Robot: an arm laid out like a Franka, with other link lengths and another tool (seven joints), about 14 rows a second.
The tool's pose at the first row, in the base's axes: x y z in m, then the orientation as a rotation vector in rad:
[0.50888, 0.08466, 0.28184, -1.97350, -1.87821, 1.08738]
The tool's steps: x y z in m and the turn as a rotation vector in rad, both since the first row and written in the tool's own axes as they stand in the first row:
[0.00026, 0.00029, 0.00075, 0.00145, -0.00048, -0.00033]
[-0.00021, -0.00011, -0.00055, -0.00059, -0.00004, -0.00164]
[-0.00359, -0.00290, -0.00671, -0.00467, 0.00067, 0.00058]
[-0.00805, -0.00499, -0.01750, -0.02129, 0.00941, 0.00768]
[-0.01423, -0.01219, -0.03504, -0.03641, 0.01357, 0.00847]
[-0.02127, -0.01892, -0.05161, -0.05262, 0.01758, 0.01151]
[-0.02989, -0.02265, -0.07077, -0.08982, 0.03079, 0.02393]
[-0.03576, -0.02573, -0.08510, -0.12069, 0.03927, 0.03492]
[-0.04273, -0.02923, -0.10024, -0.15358, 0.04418, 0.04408]
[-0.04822, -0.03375, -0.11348, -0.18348, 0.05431, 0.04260]
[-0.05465, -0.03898, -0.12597, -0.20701, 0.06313, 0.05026]
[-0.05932, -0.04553, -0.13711, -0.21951, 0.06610, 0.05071]
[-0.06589, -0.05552, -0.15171, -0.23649, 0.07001, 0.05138]
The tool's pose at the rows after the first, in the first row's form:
[0.50861, 0.08461, 0.28104, -1.97226, -1.87739, 1.08892]
[0.50916, 0.08467, 0.28237, -1.97192, -1.88005, 1.08656]
[0.51113, 0.08403, 0.28964, -1.97679, -1.88166, 1.08334]
[0.51663, 0.08380, 0.30015, -1.99538, -1.88671, 1.06262]
[0.52253, 0.08506, 0.31915, -2.00502, -1.89761, 1.04663]
[0.52826, 0.08513, 0.33750, -2.01776, -1.90773, 1.03044]
[0.53808, 0.08408, 0.35642, -2.05372, -1.92422, 0.98933]
[0.54514, 0.08388, 0.37054, -2.08375, -1.93828, 0.95767]
[0.55248, 0.08299, 0.38588, -2.11200, -1.95725, 0.92757]
[0.55771, 0.08302, 0.39997, -2.12662, -1.97910, 0.89040]
[0.56200, 0.08205, 0.41430, -2.14844, -1.98838, 0.86192]
[0.56428, 0.08249, 0.42784, -2.15548, -1.99718, 0.84783]
[0.56621, 0.08289, 0.44661, -2.16500, -2.00909, 0.82872]

